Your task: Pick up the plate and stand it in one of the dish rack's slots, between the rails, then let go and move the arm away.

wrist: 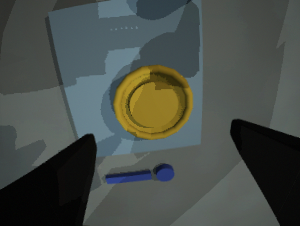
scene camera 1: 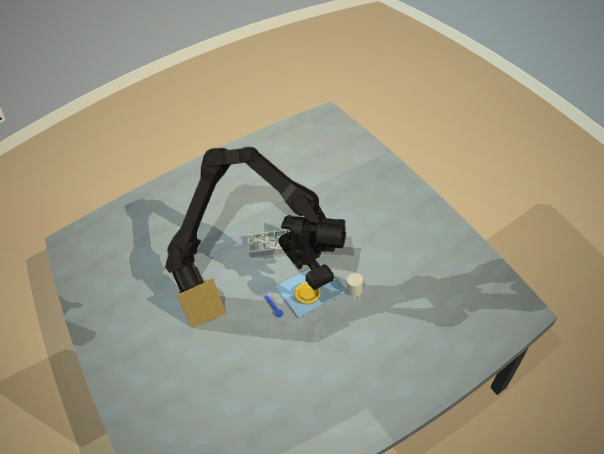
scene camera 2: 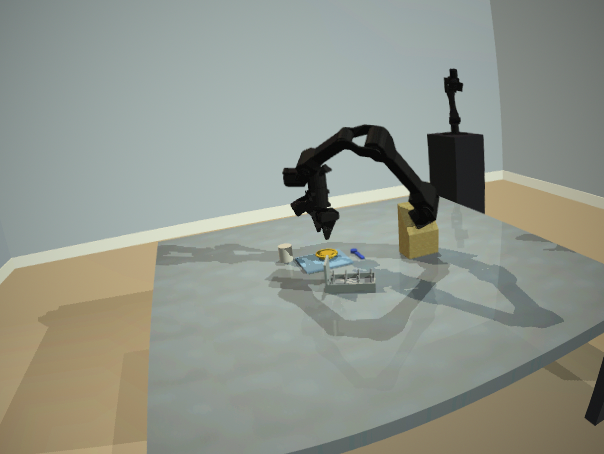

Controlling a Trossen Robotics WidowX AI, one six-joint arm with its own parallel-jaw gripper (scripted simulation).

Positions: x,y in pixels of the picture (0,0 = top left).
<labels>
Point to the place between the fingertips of my gripper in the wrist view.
At 165,134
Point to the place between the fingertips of my gripper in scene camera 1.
307,278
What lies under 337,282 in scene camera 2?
A grey dish rack.
</labels>
